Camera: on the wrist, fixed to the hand. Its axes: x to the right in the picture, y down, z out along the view.
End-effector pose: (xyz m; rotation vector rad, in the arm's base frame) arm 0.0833 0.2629 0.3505 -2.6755 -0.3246 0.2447
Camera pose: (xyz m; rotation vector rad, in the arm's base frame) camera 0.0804 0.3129 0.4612 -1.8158 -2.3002 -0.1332
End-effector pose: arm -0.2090 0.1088 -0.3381 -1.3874 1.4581 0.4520
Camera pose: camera -0.1582 0.0215 -0.2704 -2.1461 -0.0657 -0.3153
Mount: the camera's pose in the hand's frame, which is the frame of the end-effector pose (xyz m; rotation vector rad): -0.0028 -0.0930 -0.0782 -0.2377 -0.1297 -1.5560
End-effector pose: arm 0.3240 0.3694 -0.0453 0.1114 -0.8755 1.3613
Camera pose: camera 0.4431 0.3861 -0.0629 0.5616 -0.7175 -0.2036
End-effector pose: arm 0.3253 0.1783 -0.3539 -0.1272 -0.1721 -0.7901
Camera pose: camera 0.2651 0.1015 -0.4264 -0.2711 -0.2947 -2.3591
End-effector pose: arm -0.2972 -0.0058 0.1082 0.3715 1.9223 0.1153
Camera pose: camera -0.3871 -0.0871 0.1164 -1.2521 1.5684 -0.6730
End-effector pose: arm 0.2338 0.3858 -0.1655 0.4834 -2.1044 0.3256
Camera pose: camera 0.3354 0.3357 -0.1214 1.7683 -1.2865 -0.8449
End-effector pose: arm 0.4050 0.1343 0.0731 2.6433 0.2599 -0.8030
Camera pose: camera 0.4161 0.2502 0.1081 1.7181 2.2743 -1.1456
